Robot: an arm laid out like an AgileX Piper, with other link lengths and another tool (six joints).
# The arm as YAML. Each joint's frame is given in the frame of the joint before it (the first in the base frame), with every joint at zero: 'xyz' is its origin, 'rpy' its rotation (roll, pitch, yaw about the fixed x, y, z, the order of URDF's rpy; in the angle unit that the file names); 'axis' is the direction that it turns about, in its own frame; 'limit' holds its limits. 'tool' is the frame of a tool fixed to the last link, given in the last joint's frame.
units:
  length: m
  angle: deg
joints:
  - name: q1
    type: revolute
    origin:
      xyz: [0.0, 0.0, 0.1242]
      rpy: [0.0, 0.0, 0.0]
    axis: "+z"
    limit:
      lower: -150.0
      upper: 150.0
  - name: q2
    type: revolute
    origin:
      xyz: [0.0, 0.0, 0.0]
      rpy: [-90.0, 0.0, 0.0]
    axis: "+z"
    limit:
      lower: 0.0
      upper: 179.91
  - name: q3
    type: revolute
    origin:
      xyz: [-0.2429, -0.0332, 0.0]
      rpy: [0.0, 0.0, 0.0]
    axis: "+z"
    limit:
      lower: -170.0
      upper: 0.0
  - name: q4
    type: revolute
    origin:
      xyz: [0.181, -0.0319, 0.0]
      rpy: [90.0, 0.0, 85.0]
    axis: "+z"
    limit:
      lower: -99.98
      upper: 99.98
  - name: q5
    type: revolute
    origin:
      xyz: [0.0, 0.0, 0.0]
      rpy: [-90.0, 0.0, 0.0]
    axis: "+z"
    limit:
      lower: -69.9
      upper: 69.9
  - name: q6
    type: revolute
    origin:
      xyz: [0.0, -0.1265, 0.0]
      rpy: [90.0, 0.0, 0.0]
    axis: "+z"
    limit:
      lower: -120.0
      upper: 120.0
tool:
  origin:
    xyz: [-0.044, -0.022, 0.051]
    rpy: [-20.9, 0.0, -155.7]
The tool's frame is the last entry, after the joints.
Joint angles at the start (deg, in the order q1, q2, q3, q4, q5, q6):
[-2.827, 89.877, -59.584, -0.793, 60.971, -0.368]
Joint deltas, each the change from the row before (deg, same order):
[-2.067, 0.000, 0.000, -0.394, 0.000, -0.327]
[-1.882, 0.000, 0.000, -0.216, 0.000, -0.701]
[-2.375, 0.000, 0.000, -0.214, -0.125, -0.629]
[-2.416, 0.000, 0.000, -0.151, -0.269, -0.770]
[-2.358, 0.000, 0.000, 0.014, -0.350, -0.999]
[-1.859, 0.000, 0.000, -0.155, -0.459, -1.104]
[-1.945, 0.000, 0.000, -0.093, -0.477, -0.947]
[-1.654, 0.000, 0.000, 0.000, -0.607, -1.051]
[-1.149, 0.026, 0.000, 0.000, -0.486, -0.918]
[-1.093, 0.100, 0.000, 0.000, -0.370, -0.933]
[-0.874, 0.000, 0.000, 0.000, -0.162, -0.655]
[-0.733, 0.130, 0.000, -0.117, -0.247, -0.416]
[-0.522, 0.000, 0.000, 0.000, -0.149, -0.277]
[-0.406, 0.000, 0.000, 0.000, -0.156, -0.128]
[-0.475, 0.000, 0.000, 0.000, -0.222, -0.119]
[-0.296, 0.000, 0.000, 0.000, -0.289, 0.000]
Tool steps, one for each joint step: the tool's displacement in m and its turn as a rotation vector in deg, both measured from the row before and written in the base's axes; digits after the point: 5 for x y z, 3 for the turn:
[-0.00135, -0.01001, 0.00015, -0.376, 0.030, -1.572]
[-0.00137, -0.00844, 0.00009, -0.238, 0.038, -1.090]
[-0.00186, -0.01068, 0.00021, -0.247, -0.077, -1.653]
[-0.00185, -0.01063, 0.00033, -0.229, -0.211, -1.576]
[-0.00180, -0.00985, 0.00035, -0.128, -0.302, -1.358]
[-0.00108, -0.00804, 0.00054, -0.327, -0.356, -0.680]
[-0.00150, -0.00840, 0.00055, -0.285, -0.383, -0.948]
[-0.00076, -0.00698, 0.00068, -0.274, -0.515, -0.590]
[-0.00037, -0.00481, 0.00044, -0.235, -0.375, -0.222]
[-0.00067, -0.00446, -0.00004, -0.182, -0.189, -0.155]
[-0.00103, -0.00348, 0.00019, -0.124, -0.104, -0.219]
[-0.00074, -0.00337, -0.00029, -0.181, -0.037, -0.262]
[-0.00059, -0.00221, 0.00018, -0.085, -0.116, -0.242]
[-0.00041, -0.00182, 0.00019, -0.074, -0.133, -0.274]
[-0.00041, -0.00220, 0.00027, -0.101, -0.194, -0.350]
[0.00010, -0.00159, 0.00036, -0.117, -0.264, -0.286]

